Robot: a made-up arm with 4 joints.
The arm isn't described. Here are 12 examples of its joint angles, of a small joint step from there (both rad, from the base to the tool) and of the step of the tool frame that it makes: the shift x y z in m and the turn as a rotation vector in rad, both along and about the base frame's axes.
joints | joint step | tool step
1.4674 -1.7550 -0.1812 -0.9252 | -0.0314 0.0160 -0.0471 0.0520 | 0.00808 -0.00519 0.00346 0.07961 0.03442 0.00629
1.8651 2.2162 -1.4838 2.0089 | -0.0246 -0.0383 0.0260 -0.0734 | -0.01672 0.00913 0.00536 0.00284 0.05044 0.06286
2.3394 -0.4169 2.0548 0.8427 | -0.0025 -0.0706 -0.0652 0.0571 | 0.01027 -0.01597 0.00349 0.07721 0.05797 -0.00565
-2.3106 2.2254 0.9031 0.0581 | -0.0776 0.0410 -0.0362 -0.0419 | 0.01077 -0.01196 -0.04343 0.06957 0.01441 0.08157
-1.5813 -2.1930 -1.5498 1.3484 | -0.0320 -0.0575 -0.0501 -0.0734 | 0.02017 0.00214 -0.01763 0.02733 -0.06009 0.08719
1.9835 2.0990 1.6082 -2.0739 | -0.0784 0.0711 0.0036 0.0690 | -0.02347 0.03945 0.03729 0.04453 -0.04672 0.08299
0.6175 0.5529 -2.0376 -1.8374 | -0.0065 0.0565 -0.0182 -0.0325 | 0.01468 -0.00024 0.01039 0.02066 -0.04937 -0.01609
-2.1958 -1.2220 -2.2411 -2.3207 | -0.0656 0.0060 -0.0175 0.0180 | 0.00422 -0.01308 -0.02749 0.07720 0.02543 -0.00460
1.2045 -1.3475 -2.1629 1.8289 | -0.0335 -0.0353 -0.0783 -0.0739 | 0.02110 -0.02740 0.03551 0.12229 0.08907 -0.00988
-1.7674 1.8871 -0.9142 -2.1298 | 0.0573 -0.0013 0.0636 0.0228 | -0.00115 0.01103 0.02731 0.00862 -0.01506 -0.00560
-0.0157 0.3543 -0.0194 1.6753 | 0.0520 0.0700 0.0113 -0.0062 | -0.00486 -0.00102 -0.01650 -0.04761 0.00964 -0.07631
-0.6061 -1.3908 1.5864 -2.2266 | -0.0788 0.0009 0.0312 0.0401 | 0.00638 -0.05029 0.01069 0.05529 0.03727 0.02537
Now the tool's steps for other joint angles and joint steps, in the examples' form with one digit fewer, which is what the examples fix.
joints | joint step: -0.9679 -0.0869 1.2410 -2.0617 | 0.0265 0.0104 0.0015 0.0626
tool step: 0.0005 0.0056 -0.0012 0.0324 -0.0044 0.0108
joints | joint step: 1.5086 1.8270 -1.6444 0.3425 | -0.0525 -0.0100 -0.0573 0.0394
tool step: 0.0006 0.0265 0.0216 0.0067 0.0106 -0.0515
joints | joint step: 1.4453 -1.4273 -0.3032 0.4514 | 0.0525 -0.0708 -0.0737 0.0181
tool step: -0.0036 -0.0095 -0.0338 0.0202 0.0860 0.0226
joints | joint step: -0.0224 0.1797 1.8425 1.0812 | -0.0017 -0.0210 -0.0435 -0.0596
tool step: 0.0116 -0.0132 0.0099 -0.0626 -0.0340 0.0350
